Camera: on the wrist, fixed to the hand. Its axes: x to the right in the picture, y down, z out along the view.
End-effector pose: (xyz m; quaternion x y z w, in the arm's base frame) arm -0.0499 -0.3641 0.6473 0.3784 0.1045 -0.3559 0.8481
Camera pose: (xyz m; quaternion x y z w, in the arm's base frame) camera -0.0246 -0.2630 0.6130 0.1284 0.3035 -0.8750 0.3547
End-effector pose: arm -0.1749 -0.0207 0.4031 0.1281 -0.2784 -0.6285 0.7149
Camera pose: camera -0.0842 -0.0105 0.3421 0.2175 -0.1211 -0.9680 0.0316
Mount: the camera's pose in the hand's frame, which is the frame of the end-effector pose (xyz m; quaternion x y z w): -0.0194 0.0443 -0.0985 -0.0419 -0.0651 -0.7172 0.6925
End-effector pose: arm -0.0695 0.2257 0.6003 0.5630 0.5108 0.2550 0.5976
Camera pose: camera -0.1527 0.2597 0.6633 0.0151 0.7079 -0.2673 0.6536
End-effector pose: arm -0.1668 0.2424 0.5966 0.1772 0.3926 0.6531 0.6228
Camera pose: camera -0.2645 0.1989 0.5721 -0.1424 0.3311 0.0105 0.9327
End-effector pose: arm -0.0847 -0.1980 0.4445 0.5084 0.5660 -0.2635 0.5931
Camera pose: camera -0.0894 -0.0991 0.4917 -0.0959 0.7290 -0.6172 0.2799
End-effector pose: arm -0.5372 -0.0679 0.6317 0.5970 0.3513 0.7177 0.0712
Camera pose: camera -0.6071 -0.1522 0.6382 0.2052 0.6368 0.4218 0.6120
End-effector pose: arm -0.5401 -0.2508 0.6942 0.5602 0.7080 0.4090 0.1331
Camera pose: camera -0.5669 -0.3090 0.7833 -0.0988 0.8663 0.1810 0.4551
